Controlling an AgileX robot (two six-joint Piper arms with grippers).
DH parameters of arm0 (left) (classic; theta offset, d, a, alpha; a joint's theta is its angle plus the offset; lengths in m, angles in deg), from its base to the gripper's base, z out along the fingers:
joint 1: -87.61 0.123 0 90
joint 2: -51.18 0 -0.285 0
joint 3: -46.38 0 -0.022 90
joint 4: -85.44 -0.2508 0 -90
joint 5: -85.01 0 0.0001 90
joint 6: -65.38 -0.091 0 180
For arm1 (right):
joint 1: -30.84 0.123 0 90
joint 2: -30.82 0 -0.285 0
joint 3: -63.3 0 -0.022 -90
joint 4: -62.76 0.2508 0 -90
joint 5: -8.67 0 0.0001 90
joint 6: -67.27 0.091 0 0
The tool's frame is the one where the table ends.
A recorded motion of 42 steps. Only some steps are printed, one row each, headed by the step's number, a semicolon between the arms.
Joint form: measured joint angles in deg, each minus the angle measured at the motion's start. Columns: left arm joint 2, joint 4, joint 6, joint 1, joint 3, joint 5; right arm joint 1, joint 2, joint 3, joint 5, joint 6, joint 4.
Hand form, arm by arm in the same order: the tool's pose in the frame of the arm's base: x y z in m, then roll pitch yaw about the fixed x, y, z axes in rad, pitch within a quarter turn. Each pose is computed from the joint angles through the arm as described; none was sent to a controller.
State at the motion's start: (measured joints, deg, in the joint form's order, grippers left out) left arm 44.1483 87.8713 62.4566 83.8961 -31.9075 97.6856; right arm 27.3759 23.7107 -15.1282 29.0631 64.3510 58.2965
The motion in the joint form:
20: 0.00 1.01 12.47 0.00 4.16 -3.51; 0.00 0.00 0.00 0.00 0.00 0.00
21: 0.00 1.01 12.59 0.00 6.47 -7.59; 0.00 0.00 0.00 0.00 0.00 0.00
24: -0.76 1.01 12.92 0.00 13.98 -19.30; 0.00 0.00 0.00 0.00 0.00 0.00
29: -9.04 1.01 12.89 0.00 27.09 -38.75; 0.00 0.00 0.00 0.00 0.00 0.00
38: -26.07 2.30 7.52 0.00 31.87 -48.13; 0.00 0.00 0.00 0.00 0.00 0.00
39: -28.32 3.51 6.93 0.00 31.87 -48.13; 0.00 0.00 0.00 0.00 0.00 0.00
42: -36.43 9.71 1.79 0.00 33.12 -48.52; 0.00 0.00 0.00 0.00 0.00 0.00
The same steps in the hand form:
20: 0.0481 -0.0023 0.2462 -0.6102 1.1844 -0.7013; 0.0527 -0.0057 0.1747 -2.7088 1.2649 -2.7791
21: 0.0463 -0.0025 0.2533 -0.6647 1.2079 -0.7569; 0.0527 -0.0057 0.1747 -2.7088 1.2649 -2.7791
24: 0.0387 -0.0031 0.2774 -0.8575 1.2670 -0.9524; 0.0527 -0.0057 0.1747 -2.7088 1.2649 -2.7791
29: 0.0395 -0.0050 0.3138 -1.8192 1.3344 -1.9038; 0.0527 -0.0057 0.1747 -2.7088 1.2649 -2.7791
38: 0.0858 -0.0099 0.3076 -2.7919 1.1070 -2.8720; 0.0527 -0.0057 0.1747 -2.7088 1.2649 -2.7791
39: 0.0929 -0.0115 0.3041 -2.7952 1.0666 -2.8828; 0.0527 -0.0057 0.1747 -2.7088 1.2649 -2.7791
42: 0.1173 -0.0189 0.2966 -2.8037 0.9446 -2.9456; 0.0527 -0.0057 0.1747 -2.7088 1.2649 -2.7791

